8 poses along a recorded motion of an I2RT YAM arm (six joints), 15 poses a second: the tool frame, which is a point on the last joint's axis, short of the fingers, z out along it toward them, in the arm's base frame.
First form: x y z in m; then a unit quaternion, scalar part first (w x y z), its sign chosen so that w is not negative.
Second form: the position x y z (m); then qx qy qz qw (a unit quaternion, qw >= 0). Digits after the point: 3 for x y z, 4 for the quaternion.
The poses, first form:
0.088, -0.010, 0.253, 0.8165, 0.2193, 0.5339, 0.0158
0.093, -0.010, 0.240, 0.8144, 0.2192, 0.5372, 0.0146
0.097, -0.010, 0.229, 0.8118, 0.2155, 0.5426, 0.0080
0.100, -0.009, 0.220, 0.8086, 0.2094, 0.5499, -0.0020
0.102, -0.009, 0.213, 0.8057, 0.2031, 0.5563, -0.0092
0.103, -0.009, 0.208, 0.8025, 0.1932, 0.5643, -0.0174
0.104, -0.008, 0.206, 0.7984, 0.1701, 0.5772, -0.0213
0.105, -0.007, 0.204, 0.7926, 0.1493, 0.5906, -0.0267
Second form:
0.088, -0.010, 0.253, 0.2193, 0.5339, 0.0158, 0.8165
0.093, -0.010, 0.240, 0.2192, 0.5372, 0.0146, 0.8144
0.097, -0.010, 0.229, 0.2155, 0.5426, 0.0080, 0.8118
0.100, -0.009, 0.220, 0.2094, 0.5499, -0.0020, 0.8086
0.102, -0.009, 0.213, 0.2031, 0.5563, -0.0092, 0.8057
0.103, -0.009, 0.208, 0.1932, 0.5643, -0.0174, 0.8025
0.104, -0.008, 0.206, 0.1701, 0.5772, -0.0213, 0.7984
0.105, -0.007, 0.204, 0.1493, 0.5906, -0.0267, 0.7926

